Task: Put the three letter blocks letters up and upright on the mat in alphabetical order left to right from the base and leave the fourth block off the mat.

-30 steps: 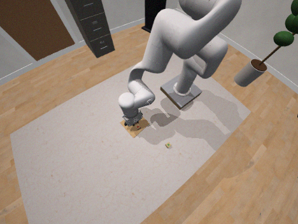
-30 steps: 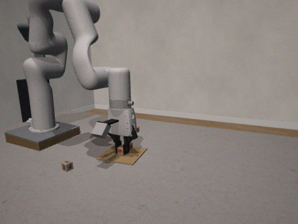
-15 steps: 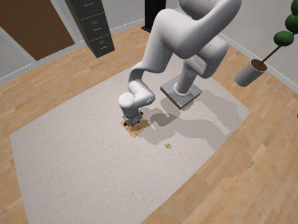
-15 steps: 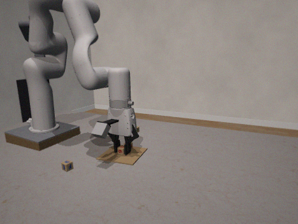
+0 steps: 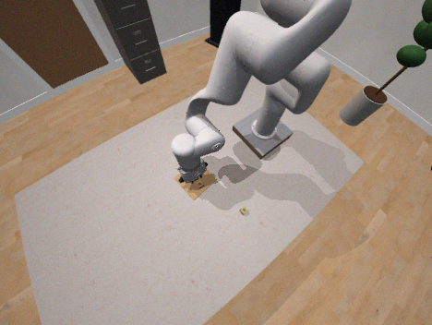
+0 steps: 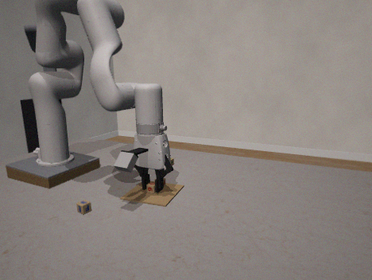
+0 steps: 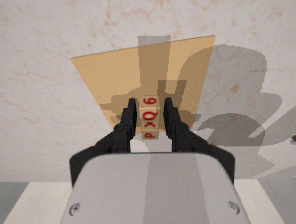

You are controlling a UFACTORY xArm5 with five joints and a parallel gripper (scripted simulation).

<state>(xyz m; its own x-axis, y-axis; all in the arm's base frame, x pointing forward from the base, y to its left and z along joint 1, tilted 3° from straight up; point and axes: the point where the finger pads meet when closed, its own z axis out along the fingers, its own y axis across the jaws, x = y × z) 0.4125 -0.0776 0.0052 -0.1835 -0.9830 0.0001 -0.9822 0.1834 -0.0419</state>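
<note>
Right now the tan mat is 3 cm below my hand. The rest, counted from my hand: blue-lettered block: 13 cm behind, 15 cm to the right, 2 cm below.
</note>
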